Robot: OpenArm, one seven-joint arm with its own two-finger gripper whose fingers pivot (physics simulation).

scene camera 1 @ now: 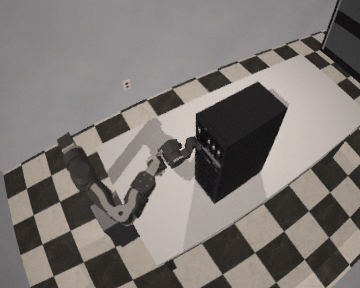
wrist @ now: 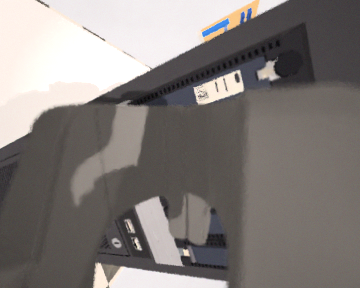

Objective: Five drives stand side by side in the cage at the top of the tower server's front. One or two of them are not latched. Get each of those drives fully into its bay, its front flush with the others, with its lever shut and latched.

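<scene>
The black tower server [scene camera 1: 242,130] stands upright, its drive cage [scene camera 1: 209,142] at the top of its front. Several pale latch spots show across the drive fronts in the scene view. In the wrist view one drive [wrist: 175,95] has a white label, with a pale latch piece [wrist: 267,71] beside a round black part; another drive [wrist: 210,256] shows in part beneath the fingertips. My gripper [scene camera 1: 196,146] [wrist: 193,170] is shut and empty, its tips at the cage front near its left part. The gripper hides the middle drives and any lever there, so their seating and latching cannot be told.
The server stands on a white surface [scene camera 1: 300,85] over a checkered floor [scene camera 1: 260,227]. A light grey strip [wrist: 157,230], ports and a round button [wrist: 116,243] lie beside the cage in the wrist view. A dark cabinet [scene camera 1: 345,40] stands at the upper right.
</scene>
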